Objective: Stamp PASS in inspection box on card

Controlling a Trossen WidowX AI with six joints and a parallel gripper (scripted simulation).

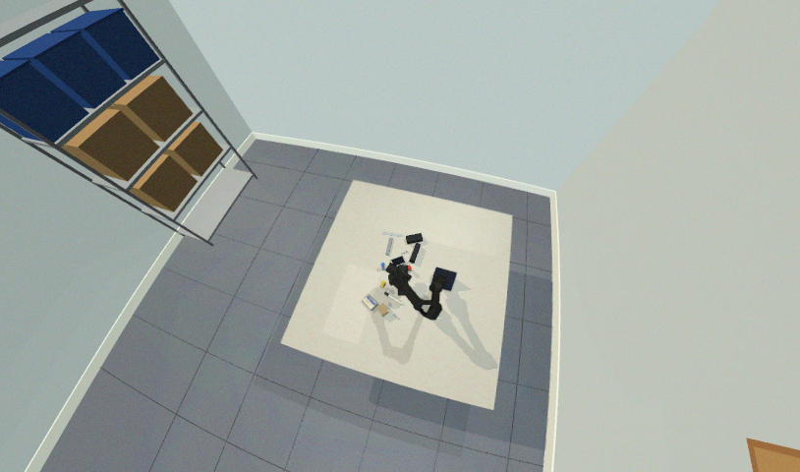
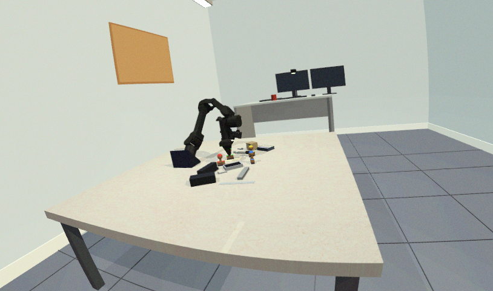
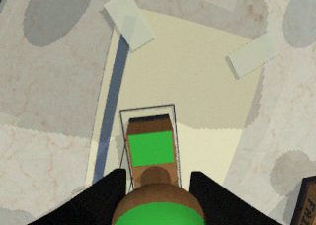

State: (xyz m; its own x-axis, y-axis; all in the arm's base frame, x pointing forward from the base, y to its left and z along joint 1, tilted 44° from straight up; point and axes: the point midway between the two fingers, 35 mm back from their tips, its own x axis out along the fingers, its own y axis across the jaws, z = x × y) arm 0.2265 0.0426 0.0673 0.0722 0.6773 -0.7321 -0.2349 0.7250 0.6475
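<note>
Right now my gripper tip is 10 mm short of the pale card and 30 mm above it. Round my gripper tip: red-knobbed stamp (10 mm behind, 110 mm to the right, 10 mm below); yellow-labelled stamp (120 mm ahead, 40 mm to the left, 10 mm below); ink pad (70 mm ahead, 140 mm to the right, 20 mm below).
</note>
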